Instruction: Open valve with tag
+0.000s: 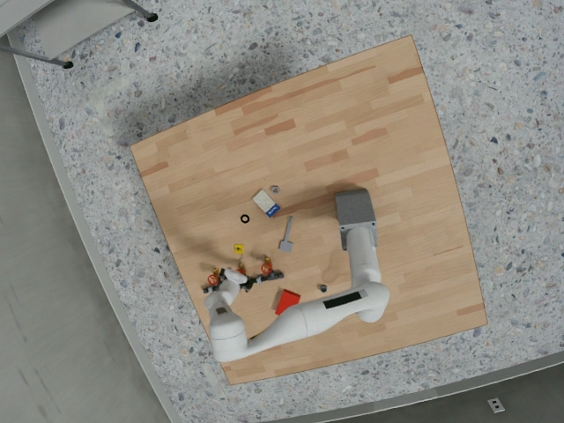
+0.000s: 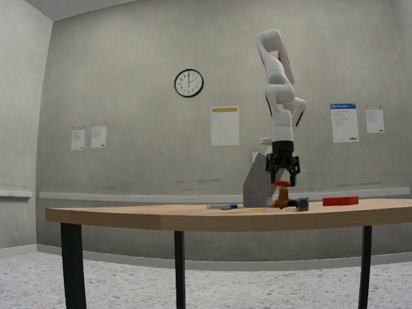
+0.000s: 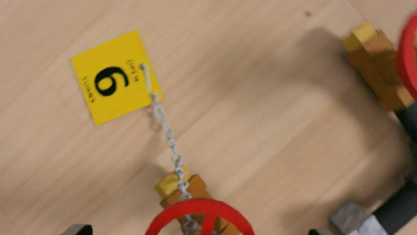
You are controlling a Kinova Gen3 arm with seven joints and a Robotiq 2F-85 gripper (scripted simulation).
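Right now my hand is 10 mm past the yellow tag, 90 mm to the left of it and 80 mm above it. Also, from my hand: red block 160 mm behind, 200 mm to the left, 70 mm below; then grey scraper 230 mm behind, 100 mm to the right, 80 mm below; then blue box 170 mm behind, 270 mm to the right, 70 mm below.
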